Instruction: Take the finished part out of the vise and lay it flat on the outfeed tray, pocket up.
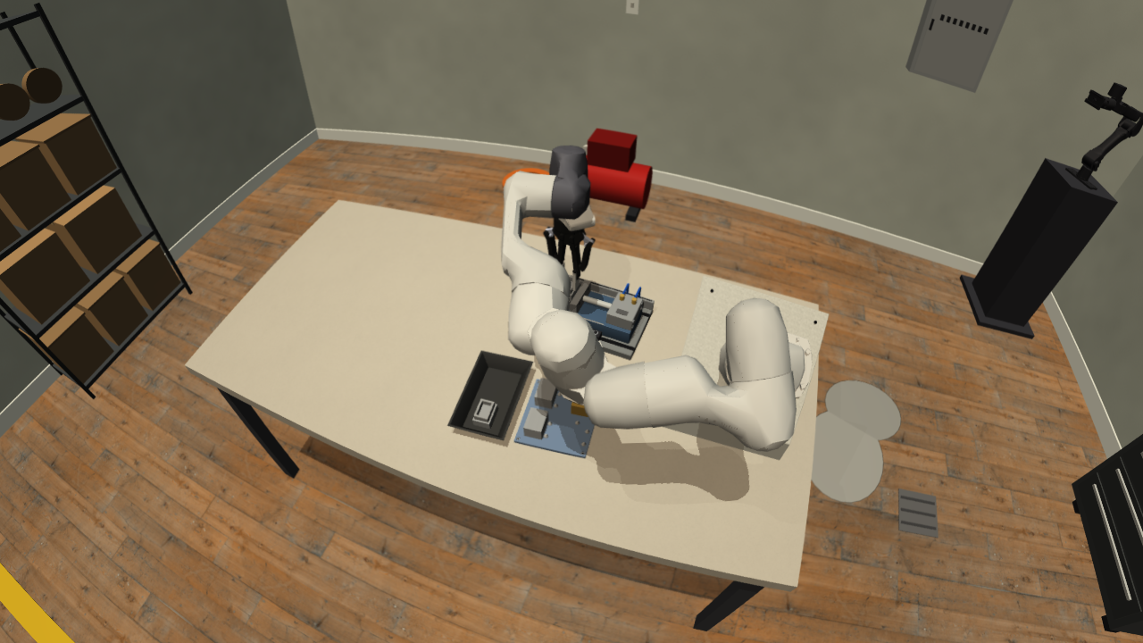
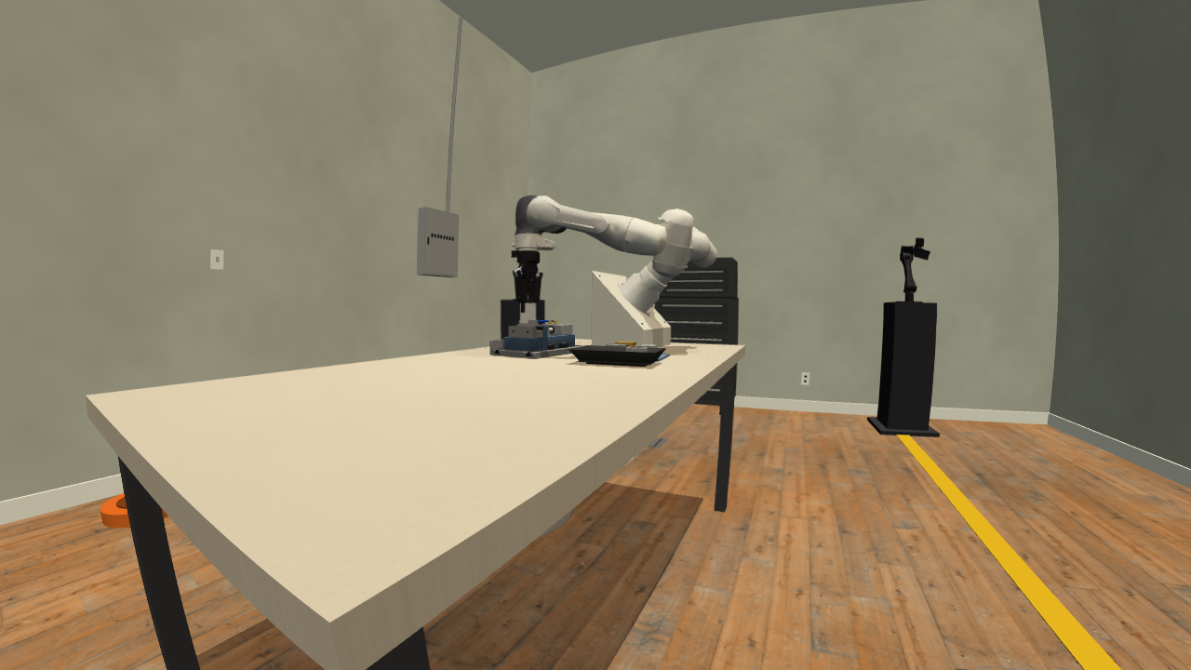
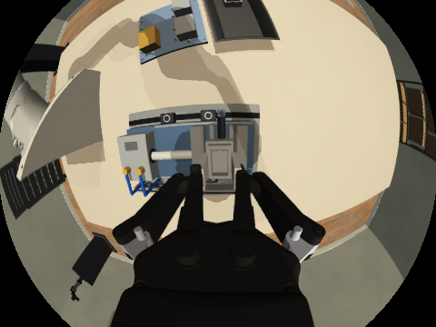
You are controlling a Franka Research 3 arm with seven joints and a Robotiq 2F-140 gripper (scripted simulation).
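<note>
Now: hand 100 mm above the blue vise, 70 mm past it and 10 mm to the right of it. The rest, counted from my hand: grey actuator box (160 mm behind, 60 mm below, 30 mm to the left); then blue fixture plate (340 mm to the left, 130 mm below, 70 mm behind); then orange block (300 mm to the left, 120 mm behind, 110 mm below).
</note>
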